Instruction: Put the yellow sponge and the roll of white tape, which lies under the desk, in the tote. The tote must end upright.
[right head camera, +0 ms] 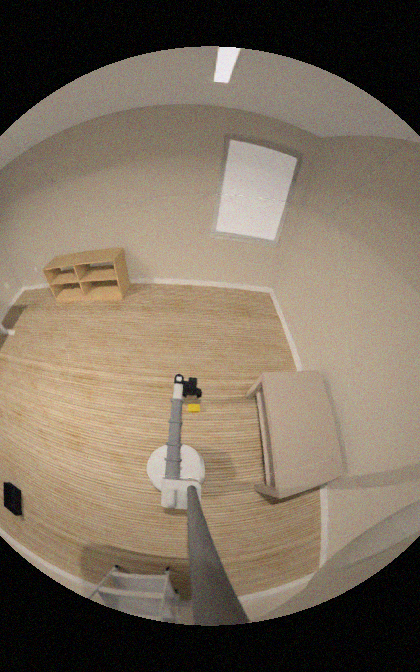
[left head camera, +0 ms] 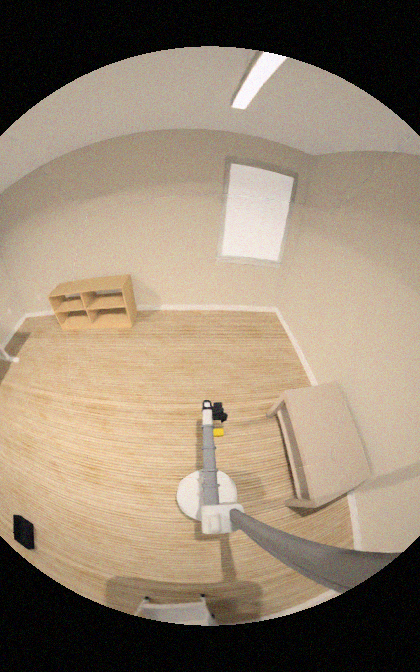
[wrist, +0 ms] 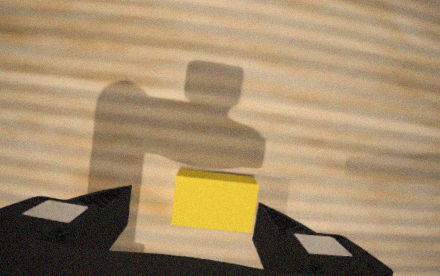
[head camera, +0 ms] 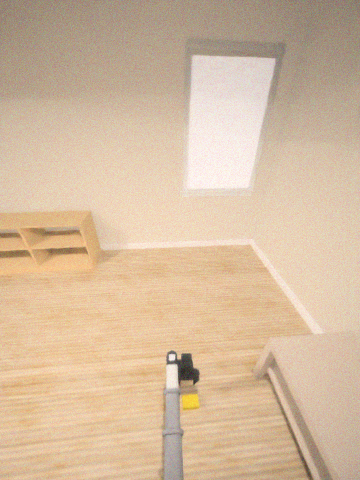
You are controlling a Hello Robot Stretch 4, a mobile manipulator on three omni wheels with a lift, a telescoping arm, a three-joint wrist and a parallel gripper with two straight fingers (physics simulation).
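Frame: origin at the robot's base, x ahead, y left, z up, level; metres.
Where they show: gripper, fingertip midpoint: [wrist: 193, 213] [head camera: 186, 383].
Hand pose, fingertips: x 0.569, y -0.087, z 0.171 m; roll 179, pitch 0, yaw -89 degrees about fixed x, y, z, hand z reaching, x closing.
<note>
After its pixels a point has its place.
The yellow sponge [head camera: 190, 401] @(x 0.524, y -0.112, z 0.018 m) [left head camera: 218, 432] [right head camera: 193, 408] [wrist: 215, 205] @(x 0.527, y -0.113, z 0.018 m) lies flat on the floor, just right of my arm. My gripper [head camera: 187, 372] [left head camera: 219, 412] [right head camera: 191, 387] [wrist: 193, 213] @(x 0.569, y -0.087, z 0.171 m) is open and points down above the floor near the sponge. In the wrist view the sponge shows between the spread fingertips, closer to the right one, with a gap of floor on the left. It is not gripped. The desk [head camera: 330, 400] @(x 0.381, y -0.741, z 0.423 m) [left head camera: 325, 440] [right head camera: 300, 430] stands at the right by the wall. The white tape does not show; the space under the desk is mostly hidden. I cannot make out the tote.
A low wooden shelf unit [head camera: 45, 219] @(x 2.002, y 1.358, z 0.583 m) [left head camera: 95, 284] [right head camera: 85, 257] stands against the far wall. A black box [left head camera: 23, 531] [right head camera: 12, 498] stands on the floor at the lower left. A pale cart-like frame [right head camera: 130, 593] stands at the bottom edge. The desk's near side faces my arm.
</note>
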